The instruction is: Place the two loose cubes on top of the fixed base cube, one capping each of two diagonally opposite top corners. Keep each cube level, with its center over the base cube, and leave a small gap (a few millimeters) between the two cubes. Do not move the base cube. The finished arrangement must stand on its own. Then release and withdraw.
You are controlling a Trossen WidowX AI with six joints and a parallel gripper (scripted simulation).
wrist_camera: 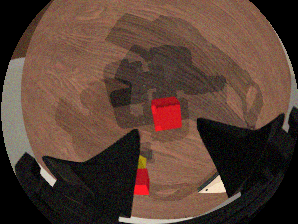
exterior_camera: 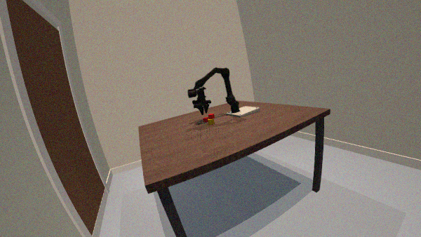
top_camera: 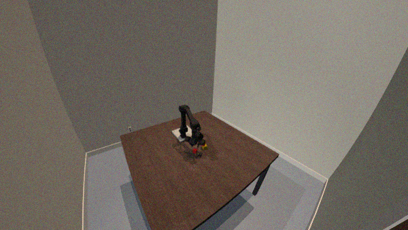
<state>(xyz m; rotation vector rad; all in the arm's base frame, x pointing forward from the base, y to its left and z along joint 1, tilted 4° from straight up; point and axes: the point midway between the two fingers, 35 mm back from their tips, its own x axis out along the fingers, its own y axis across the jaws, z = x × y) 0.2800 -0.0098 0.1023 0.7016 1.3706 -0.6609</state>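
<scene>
The red cube is 2 cm behind my gripper tip, 11 cm to the left of it and 1 cm below it. Round my gripper tip: yellow base cube 12 cm to the left, 5 cm below.
</scene>
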